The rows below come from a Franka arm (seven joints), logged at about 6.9 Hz.
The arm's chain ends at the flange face. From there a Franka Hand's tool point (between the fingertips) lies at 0.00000 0.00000 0.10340 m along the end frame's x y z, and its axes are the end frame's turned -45 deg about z.
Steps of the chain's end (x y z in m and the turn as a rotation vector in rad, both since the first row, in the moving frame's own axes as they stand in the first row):
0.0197 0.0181 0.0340 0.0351 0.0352 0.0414
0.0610 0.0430 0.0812 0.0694 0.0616 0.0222
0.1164 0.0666 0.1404 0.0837 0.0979 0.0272
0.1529 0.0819 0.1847 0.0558 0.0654 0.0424
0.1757 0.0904 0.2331 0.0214 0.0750 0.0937
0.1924 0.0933 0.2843 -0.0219 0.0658 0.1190
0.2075 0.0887 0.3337 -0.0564 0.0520 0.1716
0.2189 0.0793 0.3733 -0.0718 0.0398 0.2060
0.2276 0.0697 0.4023 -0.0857 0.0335 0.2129
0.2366 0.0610 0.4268 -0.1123 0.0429 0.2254
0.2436 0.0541 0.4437 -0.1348 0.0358 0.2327
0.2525 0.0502 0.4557 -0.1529 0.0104 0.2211
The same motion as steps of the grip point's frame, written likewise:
0.0063 0.0268 0.0339 -0.0001 0.0497 0.0414
0.0223 0.0731 0.0808 0.0055 0.0926 0.0222
0.0484 0.1306 0.1395 -0.0100 0.1284 0.0272
0.0590 0.1669 0.1843 -0.0068 0.0857 0.0424
0.0672 0.1924 0.2328 -0.0379 0.0682 0.0937
0.0729 0.2086 0.2841 -0.0620 0.0310 0.1190
0.0830 0.2173 0.3334 -0.0767 -0.0031 0.1716
0.0956 0.2187 0.3730 -0.0789 -0.0226 0.2060
0.1069 0.2185 0.4019 -0.0843 -0.0369 0.2129
0.1179 0.2211 0.4261 -0.1097 -0.0491 0.2254
0.1254 0.2220 0.4427 -0.1206 -0.0700 0.2327
0.1314 0.2247 0.4545 -0.1155 -0.1008 0.2211

